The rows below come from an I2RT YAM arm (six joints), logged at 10 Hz.
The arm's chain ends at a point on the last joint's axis. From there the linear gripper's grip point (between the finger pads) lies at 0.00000 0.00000 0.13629 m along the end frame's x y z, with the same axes.
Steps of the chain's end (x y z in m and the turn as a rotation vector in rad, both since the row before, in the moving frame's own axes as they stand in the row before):
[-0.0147, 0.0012, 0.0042, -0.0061, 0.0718, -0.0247]
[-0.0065, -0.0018, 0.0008, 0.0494, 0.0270, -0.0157]
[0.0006, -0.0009, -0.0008, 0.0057, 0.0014, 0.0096]
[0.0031, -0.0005, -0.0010, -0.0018, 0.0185, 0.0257]
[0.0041, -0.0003, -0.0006, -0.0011, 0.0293, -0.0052]
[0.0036, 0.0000, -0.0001, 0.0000, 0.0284, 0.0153]
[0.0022, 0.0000, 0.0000, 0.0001, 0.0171, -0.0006]
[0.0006, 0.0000, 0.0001, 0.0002, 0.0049, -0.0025]
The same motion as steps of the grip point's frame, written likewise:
[-0.0049, 0.0019, 0.0038, -0.0061, 0.0718, -0.0247]
[-0.0029, -0.0086, 0.0006, 0.0494, 0.0270, -0.0157]
[0.0008, -0.0017, -0.0008, 0.0057, 0.0014, 0.0096]
[0.0056, -0.0002, -0.0010, -0.0018, 0.0185, 0.0257]
[0.0081, -0.0002, -0.0007, -0.0011, 0.0293, -0.0052]
[0.0075, 0.0000, -0.0002, 0.0000, 0.0284, 0.0153]
[0.0045, 0.0000, 0.0000, 0.0001, 0.0171, -0.0006]
[0.0013, 0.0000, 0.0001, 0.0002, 0.0049, -0.0025]

